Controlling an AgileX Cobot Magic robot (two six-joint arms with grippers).
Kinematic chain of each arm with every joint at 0, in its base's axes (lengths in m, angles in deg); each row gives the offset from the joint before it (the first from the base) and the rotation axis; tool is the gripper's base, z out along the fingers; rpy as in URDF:
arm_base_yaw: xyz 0 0 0.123 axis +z
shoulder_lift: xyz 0 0 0 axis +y
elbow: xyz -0.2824 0 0.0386 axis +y
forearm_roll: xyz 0.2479 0 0.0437 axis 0.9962 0 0.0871
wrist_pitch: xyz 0 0 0 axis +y
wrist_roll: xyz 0.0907 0 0.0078 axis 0.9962 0 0.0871
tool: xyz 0 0 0 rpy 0 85 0
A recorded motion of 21 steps. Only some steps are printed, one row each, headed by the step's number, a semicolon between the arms.
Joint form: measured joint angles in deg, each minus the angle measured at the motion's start. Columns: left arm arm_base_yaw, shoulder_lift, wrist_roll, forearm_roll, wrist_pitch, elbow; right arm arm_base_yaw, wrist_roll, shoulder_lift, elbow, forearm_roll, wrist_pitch.
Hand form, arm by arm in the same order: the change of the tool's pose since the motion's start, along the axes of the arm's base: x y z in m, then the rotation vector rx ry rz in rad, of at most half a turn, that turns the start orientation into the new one. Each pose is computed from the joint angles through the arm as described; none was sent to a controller.
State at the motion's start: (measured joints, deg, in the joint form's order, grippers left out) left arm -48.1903 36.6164 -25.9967 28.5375 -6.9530 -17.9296; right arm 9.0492 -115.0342 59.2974 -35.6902 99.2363 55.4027
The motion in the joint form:
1: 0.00 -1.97 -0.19 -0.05 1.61 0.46; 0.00 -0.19 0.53 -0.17 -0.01 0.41
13: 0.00 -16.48 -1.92 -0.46 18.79 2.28; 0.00 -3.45 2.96 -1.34 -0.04 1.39
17: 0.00 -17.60 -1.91 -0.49 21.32 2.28; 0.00 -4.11 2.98 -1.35 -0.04 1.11
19: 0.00 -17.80 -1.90 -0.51 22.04 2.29; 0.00 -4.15 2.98 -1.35 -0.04 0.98
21: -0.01 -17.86 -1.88 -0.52 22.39 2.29; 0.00 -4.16 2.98 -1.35 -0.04 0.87
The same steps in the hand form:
1: -0.0029 0.0051 -0.0004 -0.0019 -0.0002 0.0137; 0.0015 0.0006 -0.0006 -0.0002 0.0024 0.0069
13: -0.0211 0.0447 -0.0075 0.0149 0.0445 0.1600; 0.0098 0.0028 -0.0022 -0.0228 -0.0289 0.0264
17: -0.0221 0.0486 -0.0093 0.0295 0.0570 0.1809; 0.0102 0.0026 -0.0024 -0.0297 -0.0385 0.0226
19: -0.0222 0.0495 -0.0100 0.0353 0.0620 0.1868; 0.0104 0.0025 -0.0025 -0.0308 -0.0388 0.0206
21: -0.0223 0.0498 -0.0104 0.0388 0.0646 0.1895; 0.0105 0.0025 -0.0026 -0.0316 -0.0387 0.0188

